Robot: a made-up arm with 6 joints.
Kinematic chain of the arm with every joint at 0, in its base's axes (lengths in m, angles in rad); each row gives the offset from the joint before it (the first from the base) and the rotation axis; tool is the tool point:
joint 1: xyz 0 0 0.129 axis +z
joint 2: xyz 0 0.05 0 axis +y
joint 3: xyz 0 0 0.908 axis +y
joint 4: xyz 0 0 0.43 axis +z
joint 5: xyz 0 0 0 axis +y
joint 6: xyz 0 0 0.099 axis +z
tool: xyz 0 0 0
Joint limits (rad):
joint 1: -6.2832..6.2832
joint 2: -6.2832..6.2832
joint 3: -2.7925..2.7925
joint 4: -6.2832..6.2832
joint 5: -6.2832..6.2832
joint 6: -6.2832..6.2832
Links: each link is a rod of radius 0.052 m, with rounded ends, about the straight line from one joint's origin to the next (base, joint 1, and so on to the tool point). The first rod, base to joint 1, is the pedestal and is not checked.
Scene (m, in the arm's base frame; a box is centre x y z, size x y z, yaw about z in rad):
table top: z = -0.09
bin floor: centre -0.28 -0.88 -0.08 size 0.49 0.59 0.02 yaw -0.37
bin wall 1: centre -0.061 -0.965 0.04 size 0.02 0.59 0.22 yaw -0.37
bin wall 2: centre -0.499 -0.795 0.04 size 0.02 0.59 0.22 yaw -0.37
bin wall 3: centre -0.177 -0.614 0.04 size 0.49 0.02 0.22 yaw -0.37
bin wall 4: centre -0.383 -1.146 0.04 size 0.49 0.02 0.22 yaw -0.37
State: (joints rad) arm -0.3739 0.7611 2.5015 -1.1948 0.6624 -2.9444
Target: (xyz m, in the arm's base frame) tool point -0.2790 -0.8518 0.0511
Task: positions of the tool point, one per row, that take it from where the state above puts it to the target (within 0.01 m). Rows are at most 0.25 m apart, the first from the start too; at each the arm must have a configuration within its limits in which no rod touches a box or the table.
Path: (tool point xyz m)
1: 0.4859 -0.3592 0.2795
2: 0.4208 -0.5162 0.2817
3: 0.3055 -0.6597 0.2916
4: 0.1436 -0.7731 0.3089
5: -0.0560 -0.8412 0.3333
6: -0.2790 -0.8518 0.3645
7: -0.2831 -0.8649 0.2066
8: -0.2790 -0.8518 0.0511

